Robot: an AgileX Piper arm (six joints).
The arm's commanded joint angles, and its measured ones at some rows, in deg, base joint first. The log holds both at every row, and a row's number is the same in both.
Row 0, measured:
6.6, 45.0, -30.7, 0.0, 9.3, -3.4
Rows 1 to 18, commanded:
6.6, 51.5, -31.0, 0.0, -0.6, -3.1
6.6, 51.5, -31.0, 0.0, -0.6, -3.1
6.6, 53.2, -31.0, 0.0, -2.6, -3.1
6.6, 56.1, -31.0, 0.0, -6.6, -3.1
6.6, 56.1, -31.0, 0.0, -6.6, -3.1
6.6, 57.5, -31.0, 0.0, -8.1, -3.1
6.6, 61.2, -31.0, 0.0, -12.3, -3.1
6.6, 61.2, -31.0, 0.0, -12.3, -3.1
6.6, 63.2, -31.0, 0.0, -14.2, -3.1
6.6, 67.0, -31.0, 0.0, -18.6, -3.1
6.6, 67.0, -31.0, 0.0, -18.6, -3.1
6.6, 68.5, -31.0, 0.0, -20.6, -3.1
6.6, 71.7, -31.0, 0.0, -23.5, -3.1
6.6, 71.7, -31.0, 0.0, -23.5, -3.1
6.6, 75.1, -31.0, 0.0, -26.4, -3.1
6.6, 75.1, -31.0, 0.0, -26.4, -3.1
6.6, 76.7, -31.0, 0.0, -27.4, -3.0
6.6, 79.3, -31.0, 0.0, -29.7, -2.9
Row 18, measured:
6.6, 76.2, -30.7, 0.0, -25.6, -3.4
